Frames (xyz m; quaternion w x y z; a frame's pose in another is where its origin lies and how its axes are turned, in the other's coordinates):
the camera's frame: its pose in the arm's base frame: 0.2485 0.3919 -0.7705 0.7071 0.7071 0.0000 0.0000
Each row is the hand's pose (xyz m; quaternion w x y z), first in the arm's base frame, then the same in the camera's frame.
Working: the arm's base frame: its pose in the camera's frame: -0.2485 0.7705 0.3919 0.7071 -0.7071 0.0000 0.0000

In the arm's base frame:
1: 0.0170 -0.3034 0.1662 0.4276 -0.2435 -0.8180 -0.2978
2: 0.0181 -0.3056 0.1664 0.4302 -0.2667 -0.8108 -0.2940
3: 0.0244 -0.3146 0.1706 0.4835 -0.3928 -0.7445 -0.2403
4: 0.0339 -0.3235 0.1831 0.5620 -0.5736 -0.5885 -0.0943
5: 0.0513 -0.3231 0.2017 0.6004 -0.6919 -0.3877 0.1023
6: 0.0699 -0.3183 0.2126 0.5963 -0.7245 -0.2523 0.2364
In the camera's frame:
1: -0.2315 0.9367 0.6953 0.1302 -0.4746 -0.7890 0.3678
2: -0.2304 0.9369 0.6975 0.1156 -0.4928 -0.7812 0.3654
3: -0.2241 0.9411 0.7065 0.0641 -0.6196 -0.6963 0.3565
4: -0.2146 0.9536 0.7154 0.0082 0.8030 0.4828 -0.3494
5: -0.1972 0.9722 0.7150 0.0647 0.9138 0.2018 -0.3465
6: -0.1786 0.9831 0.7102 0.0907 0.9339 0.0112 -0.3456

